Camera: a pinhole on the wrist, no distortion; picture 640 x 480 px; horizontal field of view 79.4 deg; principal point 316.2 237.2 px. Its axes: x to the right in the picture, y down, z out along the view. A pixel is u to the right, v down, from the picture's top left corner.
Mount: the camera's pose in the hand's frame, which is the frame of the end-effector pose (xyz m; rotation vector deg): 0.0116 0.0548 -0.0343 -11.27 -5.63 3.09
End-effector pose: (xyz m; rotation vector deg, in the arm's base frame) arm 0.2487 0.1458 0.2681 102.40 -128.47 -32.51
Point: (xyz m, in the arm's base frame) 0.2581 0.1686 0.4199
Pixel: behind the camera
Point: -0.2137 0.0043 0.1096
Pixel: 632 429
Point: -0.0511 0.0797 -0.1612
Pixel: 470 163
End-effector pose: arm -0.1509 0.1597 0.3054 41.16 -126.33 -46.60
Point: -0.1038 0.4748 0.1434
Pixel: outside the picture
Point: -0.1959 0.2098 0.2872
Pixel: 244 65
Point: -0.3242 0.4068 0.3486
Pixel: 285 442
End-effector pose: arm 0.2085 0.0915 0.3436 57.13 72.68 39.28
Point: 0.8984 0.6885 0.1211
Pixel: outside the picture
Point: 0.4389 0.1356 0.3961
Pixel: 433 210
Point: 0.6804 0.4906 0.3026
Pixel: outside the picture
